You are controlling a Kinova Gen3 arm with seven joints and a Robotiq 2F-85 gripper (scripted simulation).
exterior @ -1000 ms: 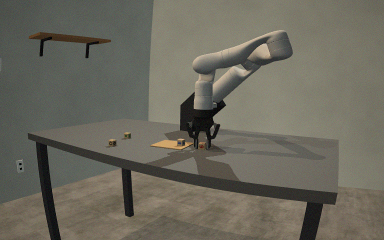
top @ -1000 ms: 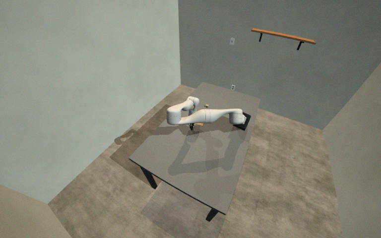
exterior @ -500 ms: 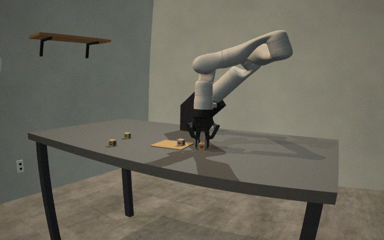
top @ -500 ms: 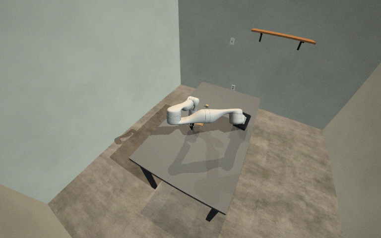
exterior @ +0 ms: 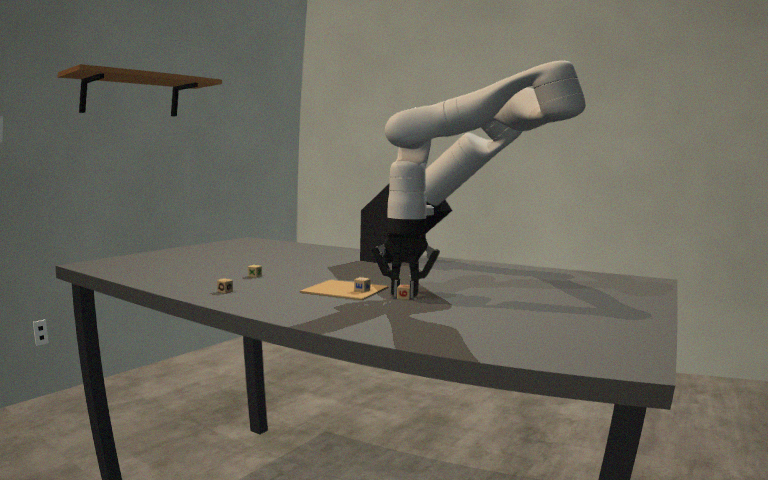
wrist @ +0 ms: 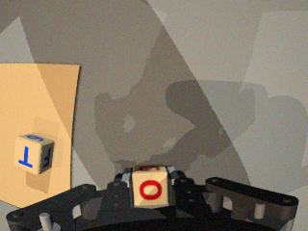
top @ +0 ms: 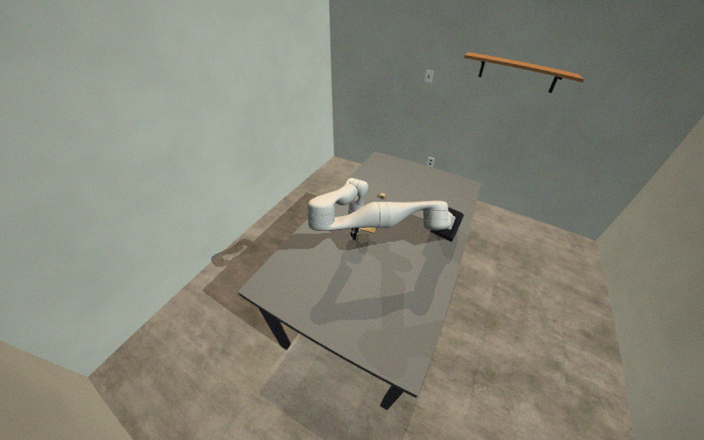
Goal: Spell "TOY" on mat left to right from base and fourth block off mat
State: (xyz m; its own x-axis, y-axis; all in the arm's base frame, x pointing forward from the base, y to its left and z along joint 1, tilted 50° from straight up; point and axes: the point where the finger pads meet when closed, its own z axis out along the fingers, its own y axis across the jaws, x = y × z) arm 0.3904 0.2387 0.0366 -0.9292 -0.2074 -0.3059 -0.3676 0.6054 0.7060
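My gripper is now 2 cm short of the tan mat, 14 cm to the left of it and 2 cm above it. Round my hand: block (1 cm below).
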